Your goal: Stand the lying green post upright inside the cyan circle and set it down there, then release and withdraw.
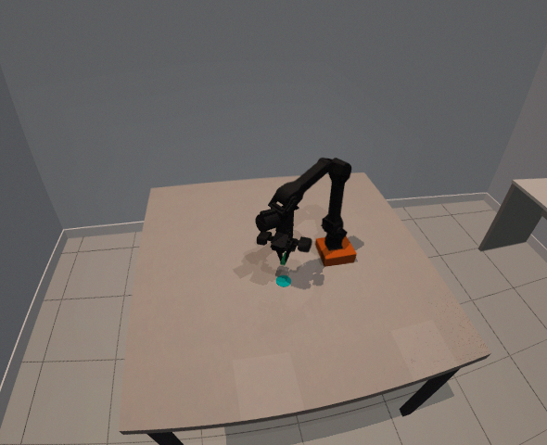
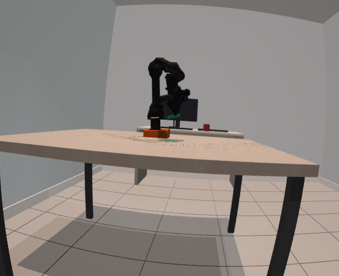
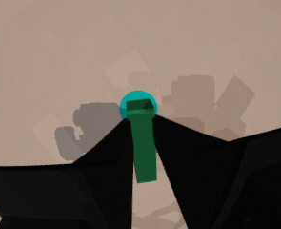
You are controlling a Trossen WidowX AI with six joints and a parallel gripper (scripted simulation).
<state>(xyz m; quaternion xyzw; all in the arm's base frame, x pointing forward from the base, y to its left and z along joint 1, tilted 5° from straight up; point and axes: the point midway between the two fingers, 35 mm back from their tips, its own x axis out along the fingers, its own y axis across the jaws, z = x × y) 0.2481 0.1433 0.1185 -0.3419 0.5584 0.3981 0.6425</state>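
The cyan circle is 13 cm below my gripper tip, 1 cm to the right of it and 1 cm behind it. The rest, counted from my gripper tip: green post (2 cm to the right, 1 cm behind).
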